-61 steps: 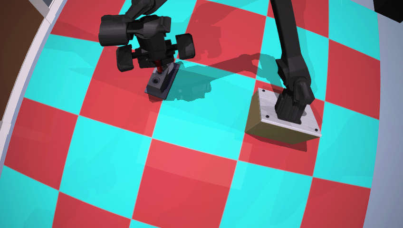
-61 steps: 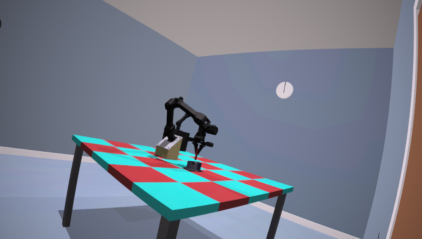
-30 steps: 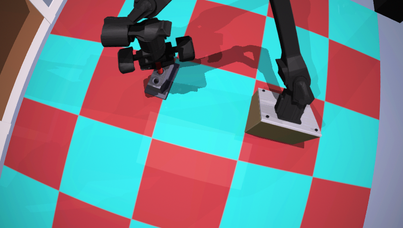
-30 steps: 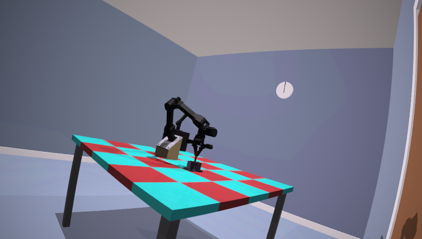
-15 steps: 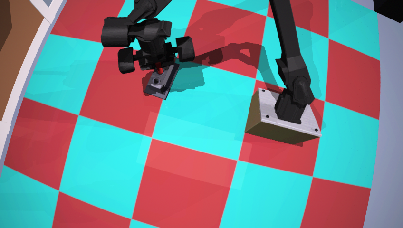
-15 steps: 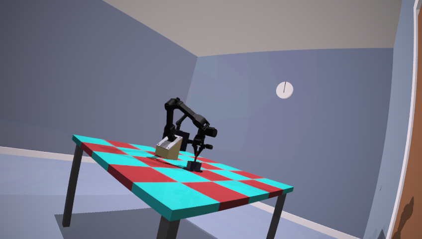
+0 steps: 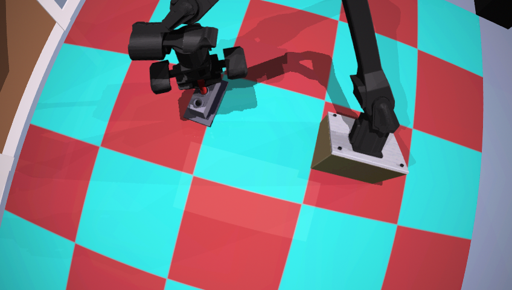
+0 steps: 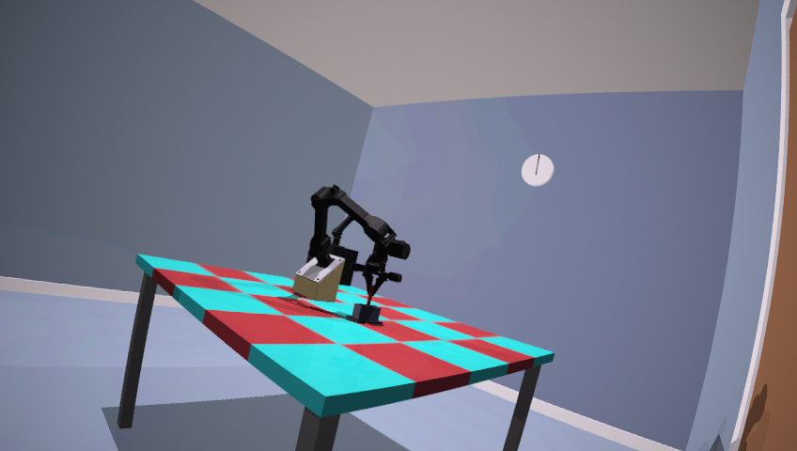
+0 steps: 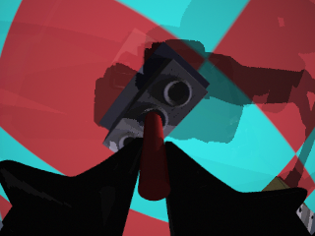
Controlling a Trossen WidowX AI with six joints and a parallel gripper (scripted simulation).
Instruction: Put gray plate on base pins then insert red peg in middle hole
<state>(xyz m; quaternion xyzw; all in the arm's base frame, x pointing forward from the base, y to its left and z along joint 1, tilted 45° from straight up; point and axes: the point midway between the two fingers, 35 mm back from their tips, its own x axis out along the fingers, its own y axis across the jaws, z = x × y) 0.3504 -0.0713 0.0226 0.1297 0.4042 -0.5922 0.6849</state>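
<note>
My gripper tip is right at the red peg. Also, from my gripper tip: gray plate: 5 cm below; then dark base: 9 cm below.
</note>
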